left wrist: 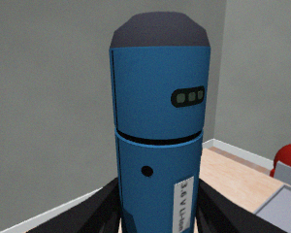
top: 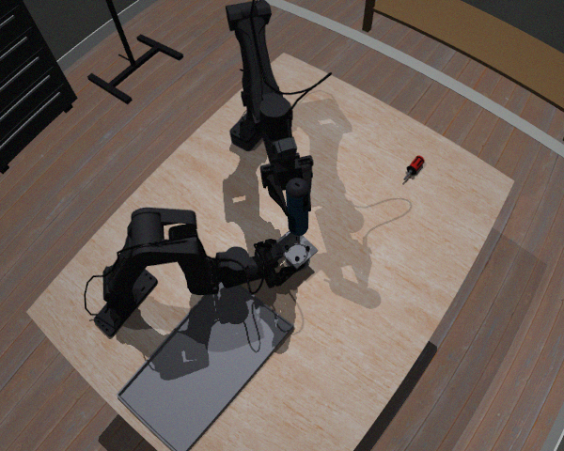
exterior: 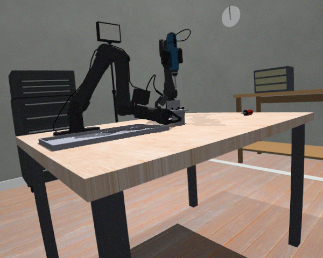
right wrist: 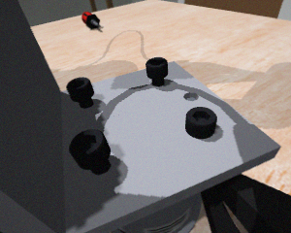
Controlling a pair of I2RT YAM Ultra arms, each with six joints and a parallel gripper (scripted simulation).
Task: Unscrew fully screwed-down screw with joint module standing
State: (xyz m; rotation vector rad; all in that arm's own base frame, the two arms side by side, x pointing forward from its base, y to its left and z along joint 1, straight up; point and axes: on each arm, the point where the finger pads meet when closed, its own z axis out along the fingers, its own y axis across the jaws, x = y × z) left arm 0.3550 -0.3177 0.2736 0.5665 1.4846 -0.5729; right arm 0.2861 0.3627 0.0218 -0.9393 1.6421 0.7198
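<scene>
The grey bracket lies 5 cm above my right hand. Round my right hand: shallow grey tray (35 cm to the right, 5 cm behind, 2 cm below); small red-handled screwdriver (41 cm to the left, 15 cm ahead, 1 cm below).
</scene>
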